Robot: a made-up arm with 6 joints. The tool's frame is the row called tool. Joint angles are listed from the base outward.
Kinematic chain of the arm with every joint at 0, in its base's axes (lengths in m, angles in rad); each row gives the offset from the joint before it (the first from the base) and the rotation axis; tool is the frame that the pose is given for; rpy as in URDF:
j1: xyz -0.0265 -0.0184 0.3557 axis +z
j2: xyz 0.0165 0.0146 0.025 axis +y
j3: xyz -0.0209 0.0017 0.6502 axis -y
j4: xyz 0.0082 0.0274 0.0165 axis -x
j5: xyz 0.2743 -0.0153 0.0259 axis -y
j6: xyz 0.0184 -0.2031 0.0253 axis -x
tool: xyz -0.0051 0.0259 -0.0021 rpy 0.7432 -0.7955 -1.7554
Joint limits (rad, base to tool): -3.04..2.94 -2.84..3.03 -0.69..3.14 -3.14..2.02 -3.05..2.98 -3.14..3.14
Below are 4 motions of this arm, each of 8 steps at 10 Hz.
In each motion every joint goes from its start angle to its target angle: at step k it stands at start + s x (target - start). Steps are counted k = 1, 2, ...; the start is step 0. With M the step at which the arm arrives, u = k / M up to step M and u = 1 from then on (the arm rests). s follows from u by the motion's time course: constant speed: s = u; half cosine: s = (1 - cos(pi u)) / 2; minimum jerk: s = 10 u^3 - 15 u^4 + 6 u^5.
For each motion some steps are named. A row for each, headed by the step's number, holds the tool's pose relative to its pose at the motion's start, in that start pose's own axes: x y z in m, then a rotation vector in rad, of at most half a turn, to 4 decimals.
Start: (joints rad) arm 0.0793 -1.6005 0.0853 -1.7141 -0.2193 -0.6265
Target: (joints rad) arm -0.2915 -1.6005 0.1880 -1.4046 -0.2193 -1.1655
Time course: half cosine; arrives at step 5
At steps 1, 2, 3, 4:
1: -0.0035 -0.0023 -0.0099 -0.0044 -0.0142 0.0048
2: -0.0130 -0.0091 -0.0370 -0.0150 -0.0517 0.0165
3: -0.0250 -0.0195 -0.0732 -0.0263 -0.0983 0.0299
4: -0.0343 -0.0299 -0.1052 -0.0341 -0.1361 0.0402

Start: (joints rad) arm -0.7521 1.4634 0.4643 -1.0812 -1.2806 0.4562
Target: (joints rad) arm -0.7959 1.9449 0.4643 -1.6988 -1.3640 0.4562
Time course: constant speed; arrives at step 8
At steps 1, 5, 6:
1: 0.0205 0.0151 -0.0438 0.0394 0.0968 -0.0046
5: 0.0745 0.0686 -0.2205 0.2108 0.4702 -0.0610
6: 0.0818 0.0804 -0.2640 0.2570 0.5591 -0.0847

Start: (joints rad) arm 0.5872 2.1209 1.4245 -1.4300 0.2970 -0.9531
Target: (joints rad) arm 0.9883 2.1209 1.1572 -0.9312 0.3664 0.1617
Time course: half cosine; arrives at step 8
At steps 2, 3, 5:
2: 0.0005 -0.0261 -0.0154 -0.0045 -0.2302 0.1625
3: 0.0020 -0.0560 -0.0326 -0.0106 -0.4778 0.3540
5: 0.0117 -0.1292 -0.0721 -0.0195 -1.0250 0.8540

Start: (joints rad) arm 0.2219 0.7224 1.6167 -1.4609 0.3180 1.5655
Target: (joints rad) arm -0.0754 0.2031 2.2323 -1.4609 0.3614 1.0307
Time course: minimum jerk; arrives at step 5
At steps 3, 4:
3: 0.4308 0.2292 0.1490 0.4882 0.0438 -0.7603
4: 0.5831 0.2501 0.2689 0.7649 0.0900 -0.9683

